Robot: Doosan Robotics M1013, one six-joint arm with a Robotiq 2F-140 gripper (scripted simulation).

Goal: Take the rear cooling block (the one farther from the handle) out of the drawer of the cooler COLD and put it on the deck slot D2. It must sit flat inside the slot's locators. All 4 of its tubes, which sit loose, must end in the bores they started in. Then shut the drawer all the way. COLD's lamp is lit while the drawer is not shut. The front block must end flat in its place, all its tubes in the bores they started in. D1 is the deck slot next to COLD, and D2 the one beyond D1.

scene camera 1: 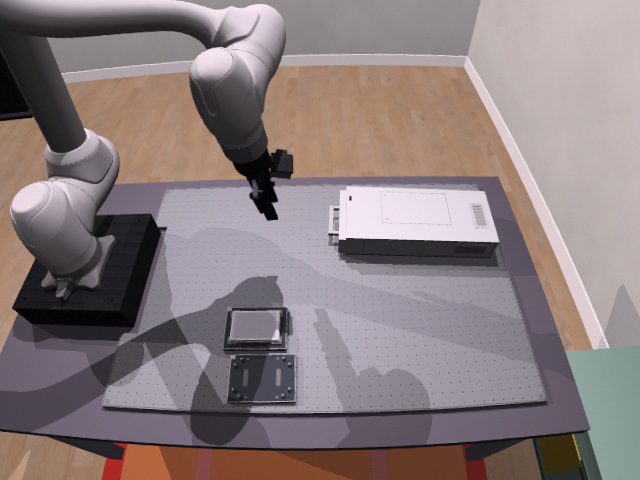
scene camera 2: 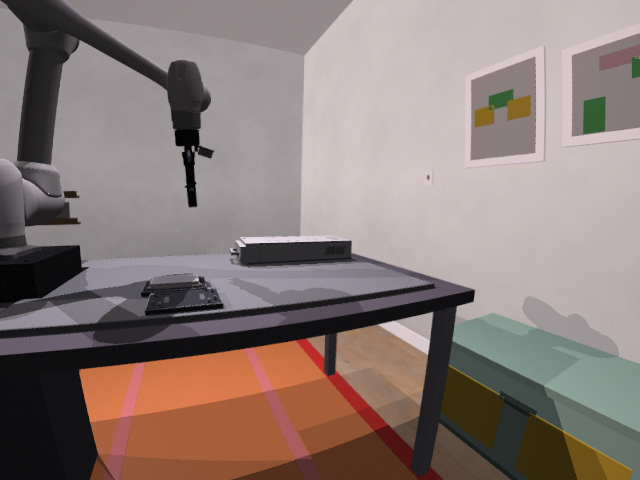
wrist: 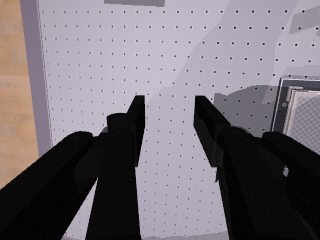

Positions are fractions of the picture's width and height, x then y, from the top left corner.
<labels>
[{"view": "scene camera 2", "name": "my gripper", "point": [0.30,0.43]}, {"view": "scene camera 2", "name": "deck slot D2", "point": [0.28,0.62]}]
</labels>
